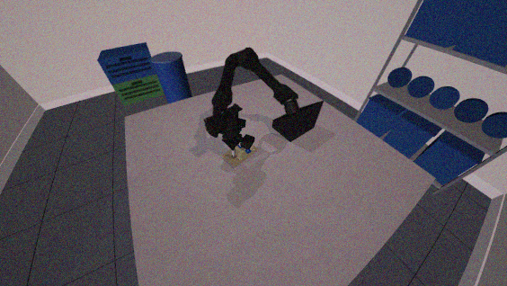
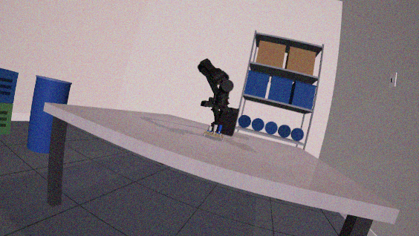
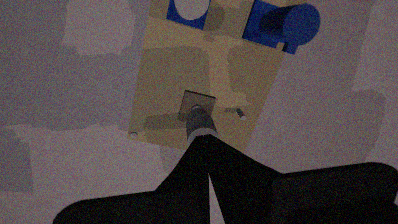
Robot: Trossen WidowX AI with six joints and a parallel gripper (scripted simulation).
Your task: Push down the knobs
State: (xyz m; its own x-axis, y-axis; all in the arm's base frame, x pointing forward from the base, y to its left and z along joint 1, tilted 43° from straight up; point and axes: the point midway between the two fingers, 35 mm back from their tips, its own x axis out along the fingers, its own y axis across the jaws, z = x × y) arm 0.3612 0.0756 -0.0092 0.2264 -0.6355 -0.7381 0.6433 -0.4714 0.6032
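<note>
The grey knob lies 2 cm below my gripper tip. The rest, counted from my gripper tip: blue knob (7 cm behind, 2 cm below).
</note>
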